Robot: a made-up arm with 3 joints.
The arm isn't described. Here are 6 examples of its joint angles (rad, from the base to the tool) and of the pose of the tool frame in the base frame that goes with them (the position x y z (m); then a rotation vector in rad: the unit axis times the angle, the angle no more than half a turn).
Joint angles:
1: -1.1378 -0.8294 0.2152
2: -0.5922 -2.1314 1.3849
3: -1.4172 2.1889 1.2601
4: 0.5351 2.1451 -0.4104
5: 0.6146 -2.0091 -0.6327
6: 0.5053 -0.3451 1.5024
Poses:
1: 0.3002 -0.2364 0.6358 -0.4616 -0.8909 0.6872
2: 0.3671 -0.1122 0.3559 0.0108 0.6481 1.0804
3: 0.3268 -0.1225 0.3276 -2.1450 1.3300 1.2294
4: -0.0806 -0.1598 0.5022 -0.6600 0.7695 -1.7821
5: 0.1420 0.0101 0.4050 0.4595 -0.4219 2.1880
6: 0.0138 -0.2642 0.2224 1.1171 0.8219 -0.8156
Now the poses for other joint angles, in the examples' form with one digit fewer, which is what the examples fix.
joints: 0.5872 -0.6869 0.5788
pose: 0.151 -0.257 0.224 0.637 0.762 0.237
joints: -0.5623 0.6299 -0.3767
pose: 0.143 -0.349 0.450 -0.294 -0.504 -0.496
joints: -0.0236 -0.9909 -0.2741
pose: 0.314 -0.162 0.406 -0.212 -0.158 1.138
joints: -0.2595 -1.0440 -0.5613
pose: 0.301 -0.128 0.473 -0.614 -0.480 1.295
